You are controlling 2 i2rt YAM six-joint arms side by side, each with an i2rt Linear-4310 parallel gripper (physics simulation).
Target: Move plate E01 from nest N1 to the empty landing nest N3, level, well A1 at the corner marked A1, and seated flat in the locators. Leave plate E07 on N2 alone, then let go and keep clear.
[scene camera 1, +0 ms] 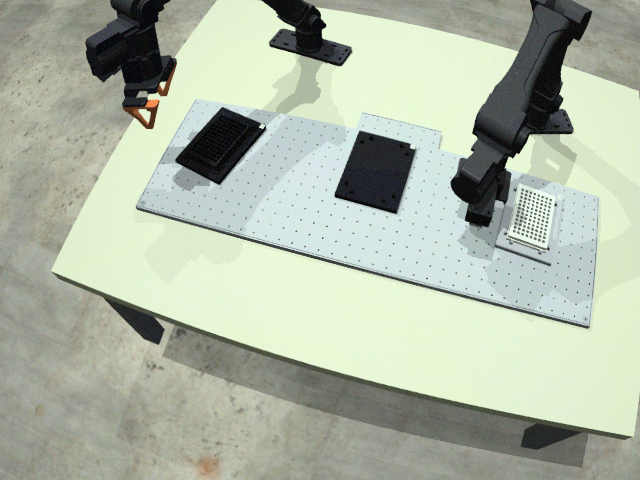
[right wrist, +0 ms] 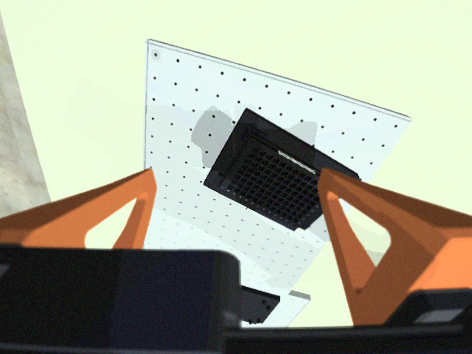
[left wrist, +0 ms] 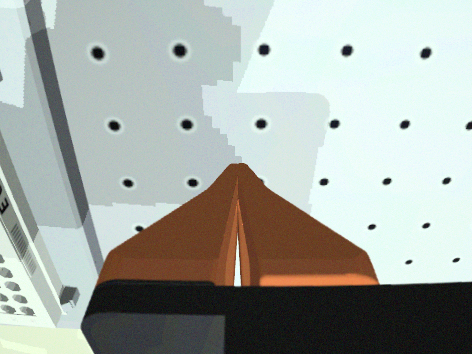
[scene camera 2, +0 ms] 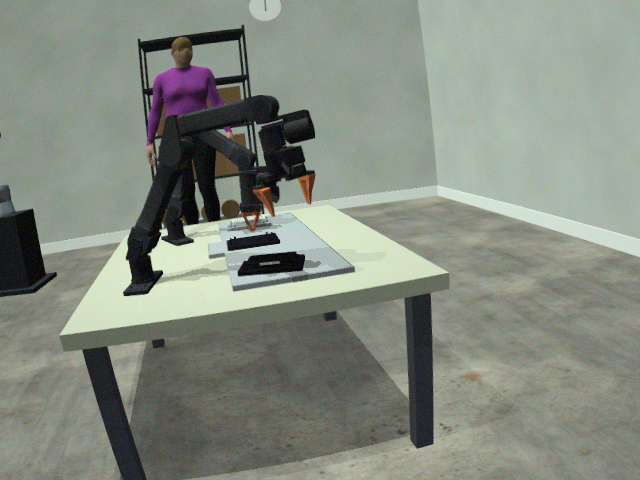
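Note:
A white well plate (scene camera 1: 531, 217) (left wrist: 20, 245) sits on a pale grey nest (scene camera 1: 527, 254) at the right of scene camera 1; its label is cut off in the left wrist view. A bare black nest (scene camera 1: 377, 173) (scene camera 2: 253, 241) with corner locators lies mid-board. A black well plate (scene camera 1: 219, 139) (right wrist: 275, 185) rests on the left black nest (scene camera 1: 242, 148); its exact seating is unclear. I cannot read which plate is E01. My left gripper (scene camera 2: 251, 226) (left wrist: 237, 177) is shut and empty, beside the white plate. My right gripper (scene camera 1: 157, 110) (scene camera 2: 291, 209) (right wrist: 237, 177) is open and empty, high beyond the black plate.
The nests stand on a perforated board (scene camera 1: 310, 222) (scene camera 2: 323, 260) (right wrist: 165, 115) on the pale table (scene camera 1: 289, 310). Small white marks show at nest corners. A person (scene camera 2: 183, 90) in purple stands behind the table, before a shelf rack (scene camera 2: 191, 40).

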